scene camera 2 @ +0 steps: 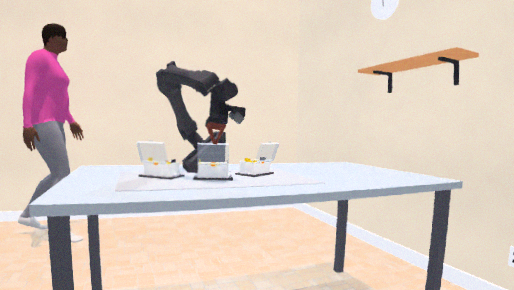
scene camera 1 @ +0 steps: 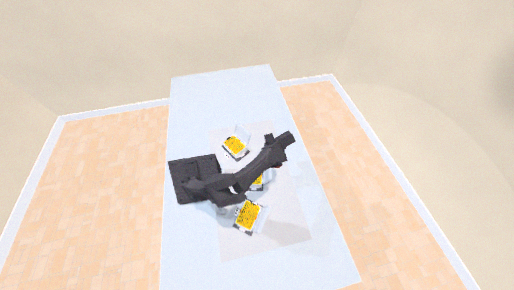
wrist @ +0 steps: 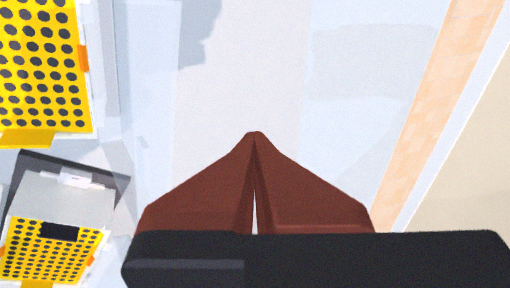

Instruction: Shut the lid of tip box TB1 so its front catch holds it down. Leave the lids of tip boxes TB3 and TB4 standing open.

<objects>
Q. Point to a tip box TB1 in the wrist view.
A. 95, 134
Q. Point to a tip box TB4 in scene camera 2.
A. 251, 169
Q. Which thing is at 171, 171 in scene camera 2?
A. A tip box TB3.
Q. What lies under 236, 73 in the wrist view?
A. A pale mat.
</objects>
